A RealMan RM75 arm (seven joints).
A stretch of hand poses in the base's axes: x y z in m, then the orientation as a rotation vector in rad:
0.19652 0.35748 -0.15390 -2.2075 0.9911 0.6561
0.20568 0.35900 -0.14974 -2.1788 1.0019 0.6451
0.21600 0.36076 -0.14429 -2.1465 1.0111 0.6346
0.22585 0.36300 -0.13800 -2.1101 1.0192 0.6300
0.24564 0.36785 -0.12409 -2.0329 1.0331 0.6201
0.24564 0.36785 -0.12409 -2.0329 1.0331 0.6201
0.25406 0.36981 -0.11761 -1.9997 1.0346 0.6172
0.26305 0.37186 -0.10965 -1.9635 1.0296 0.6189
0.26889 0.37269 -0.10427 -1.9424 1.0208 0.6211
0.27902 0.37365 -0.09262 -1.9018 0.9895 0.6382
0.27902 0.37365 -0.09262 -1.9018 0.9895 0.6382
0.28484 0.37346 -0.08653 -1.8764 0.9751 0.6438
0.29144 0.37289 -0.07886 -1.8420 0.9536 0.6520
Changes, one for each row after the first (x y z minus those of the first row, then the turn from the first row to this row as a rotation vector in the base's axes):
0.00916 0.00152 0.00416 0.0176 -0.0062 -0.0225
0.01948 0.00328 0.00961 0.0388 -0.0127 -0.0457
0.02933 0.00552 0.01590 0.0644 -0.0156 -0.0687
0.04912 0.01037 0.02981 0.1197 -0.0223 -0.1162
0.04912 0.01037 0.02981 0.1197 -0.0223 -0.1162
0.05754 0.01233 0.03629 0.1457 -0.0257 -0.1340
0.06653 0.01438 0.04425 0.1778 -0.0280 -0.1481
0.07237 0.01521 0.04963 0.1996 -0.0306 -0.1527
0.08250 0.01617 0.06128 0.2501 -0.0312 -0.1491
0.08250 0.01617 0.06128 0.2501 -0.0312 -0.1491
0.08832 0.01598 0.06737 0.2785 -0.0332 -0.1512
0.09492 0.01541 0.07504 0.3181 -0.0361 -0.1527

